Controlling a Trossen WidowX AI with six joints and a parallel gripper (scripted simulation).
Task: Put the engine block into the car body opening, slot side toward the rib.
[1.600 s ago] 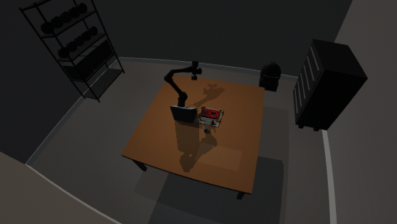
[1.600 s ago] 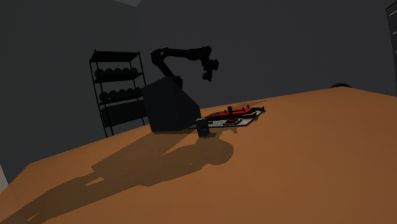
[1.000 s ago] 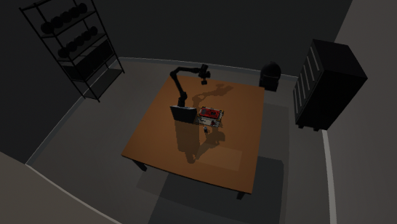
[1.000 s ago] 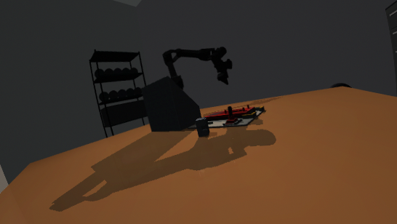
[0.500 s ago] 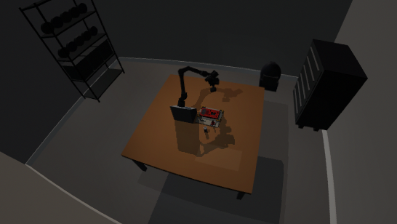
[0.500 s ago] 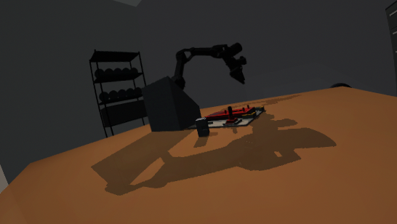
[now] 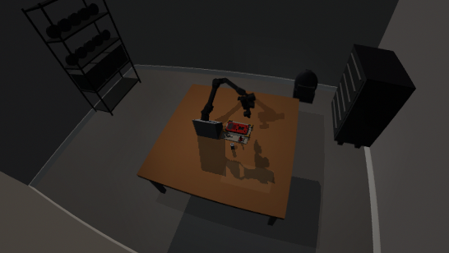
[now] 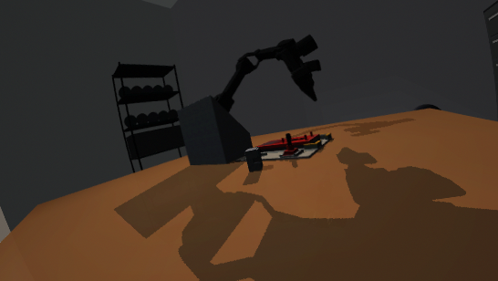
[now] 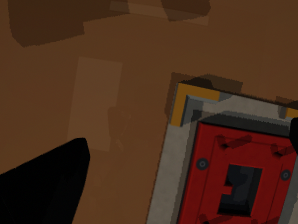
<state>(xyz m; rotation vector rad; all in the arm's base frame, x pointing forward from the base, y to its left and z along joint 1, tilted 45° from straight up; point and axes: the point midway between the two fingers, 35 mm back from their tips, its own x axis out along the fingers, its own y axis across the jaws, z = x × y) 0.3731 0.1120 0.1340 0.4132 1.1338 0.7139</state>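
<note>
The grey engine block lies 70 mm behind my gripper tip, 310 mm to the right of it and 120 mm below it. Round my gripper tip: grey baseplate 80 mm behind, 100 mm to the right, 130 mm below.
</note>
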